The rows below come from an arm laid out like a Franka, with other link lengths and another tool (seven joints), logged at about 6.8 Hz.
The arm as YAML. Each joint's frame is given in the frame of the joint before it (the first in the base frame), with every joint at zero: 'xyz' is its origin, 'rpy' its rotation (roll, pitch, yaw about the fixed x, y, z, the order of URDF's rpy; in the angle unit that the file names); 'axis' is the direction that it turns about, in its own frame. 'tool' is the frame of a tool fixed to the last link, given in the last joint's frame.
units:
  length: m
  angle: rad
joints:
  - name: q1
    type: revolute
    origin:
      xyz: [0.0, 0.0, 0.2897]
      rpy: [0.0, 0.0, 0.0]
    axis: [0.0, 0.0, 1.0]
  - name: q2
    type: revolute
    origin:
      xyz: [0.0, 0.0, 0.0]
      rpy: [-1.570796, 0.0, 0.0]
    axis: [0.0, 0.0, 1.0]
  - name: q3
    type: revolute
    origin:
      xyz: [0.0, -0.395, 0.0]
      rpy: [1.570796, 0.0, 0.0]
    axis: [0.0, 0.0, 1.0]
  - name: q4
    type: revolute
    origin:
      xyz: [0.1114, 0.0, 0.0]
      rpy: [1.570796, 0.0, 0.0]
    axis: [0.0, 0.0, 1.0]
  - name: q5
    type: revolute
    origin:
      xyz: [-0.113, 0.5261, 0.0]
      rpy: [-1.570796, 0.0, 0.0]
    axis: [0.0, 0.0, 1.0]
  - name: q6
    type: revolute
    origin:
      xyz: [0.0, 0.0, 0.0]
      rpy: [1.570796, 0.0, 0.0]
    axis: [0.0, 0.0, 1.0]
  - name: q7
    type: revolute
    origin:
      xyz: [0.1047, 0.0, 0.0]
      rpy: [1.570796, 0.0, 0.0]
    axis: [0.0, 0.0, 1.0]
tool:
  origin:
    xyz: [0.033, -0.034, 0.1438]
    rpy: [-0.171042, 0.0, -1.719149]
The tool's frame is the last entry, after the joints.
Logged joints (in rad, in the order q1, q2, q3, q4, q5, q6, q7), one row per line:
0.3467 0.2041 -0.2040 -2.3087 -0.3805 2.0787 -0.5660
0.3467 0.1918 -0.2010 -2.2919 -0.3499 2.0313 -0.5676
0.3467 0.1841 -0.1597 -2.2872 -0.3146 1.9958 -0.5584
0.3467 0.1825 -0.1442 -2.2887 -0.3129 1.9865 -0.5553
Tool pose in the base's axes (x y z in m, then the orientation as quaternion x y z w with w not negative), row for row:
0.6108 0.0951 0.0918 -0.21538 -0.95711 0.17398 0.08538
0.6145 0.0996 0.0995 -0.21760 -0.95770 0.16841 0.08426
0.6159 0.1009 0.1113 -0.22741 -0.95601 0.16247 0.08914
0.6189 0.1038 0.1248 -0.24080 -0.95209 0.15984 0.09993
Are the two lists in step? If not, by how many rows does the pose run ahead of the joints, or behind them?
The pose runs 2 rows behind the joints: the pose in row i belongs to the joints in row i - 2.
